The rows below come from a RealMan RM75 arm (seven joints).
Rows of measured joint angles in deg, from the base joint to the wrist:
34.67 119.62 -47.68 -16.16 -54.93 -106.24 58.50
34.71 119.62 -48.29 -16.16 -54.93 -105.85 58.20
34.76 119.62 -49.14 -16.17 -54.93 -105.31 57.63
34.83 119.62 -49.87 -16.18 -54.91 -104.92 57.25
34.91 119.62 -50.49 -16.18 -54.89 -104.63 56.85
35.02 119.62 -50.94 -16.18 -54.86 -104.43 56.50
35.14 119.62 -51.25 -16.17 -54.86 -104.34 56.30
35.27 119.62 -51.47 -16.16 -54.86 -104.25 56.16
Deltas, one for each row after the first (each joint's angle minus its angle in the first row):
0.04 0.00 -0.61 0.00 0.00 0.39 -0.30
0.09 0.00 -1.46 -0.01 0.00 0.93 -0.87
0.16 0.00 -2.19 -0.02 0.02 1.32 -1.25
0.24 0.00 -2.81 -0.02 0.04 1.61 -1.65
0.35 0.00 -3.26 -0.02 0.07 1.81 -2.00
0.47 0.00 -3.57 -0.01 0.07 1.90 -2.20
0.60 0.00 -3.79 0.00 0.07 1.99 -2.34

